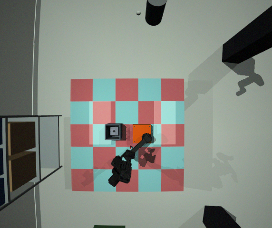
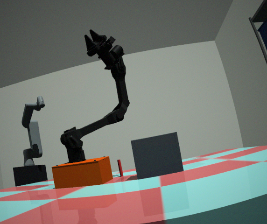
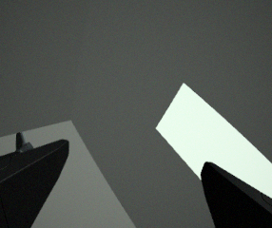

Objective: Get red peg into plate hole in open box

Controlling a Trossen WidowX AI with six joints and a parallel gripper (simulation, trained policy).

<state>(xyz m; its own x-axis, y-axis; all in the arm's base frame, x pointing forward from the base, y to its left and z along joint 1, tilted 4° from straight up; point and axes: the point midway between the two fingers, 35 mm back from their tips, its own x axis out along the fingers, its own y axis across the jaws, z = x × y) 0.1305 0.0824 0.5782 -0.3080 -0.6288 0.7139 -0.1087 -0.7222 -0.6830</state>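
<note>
Right now my gripper tip is 660 mm above the red peg, 120 mm to the right of it and 30 mm short of it. The rest, counted from my gripper tip: grey plate: 660 mm below, 220 mm ahead, 40 mm to the right.
</note>
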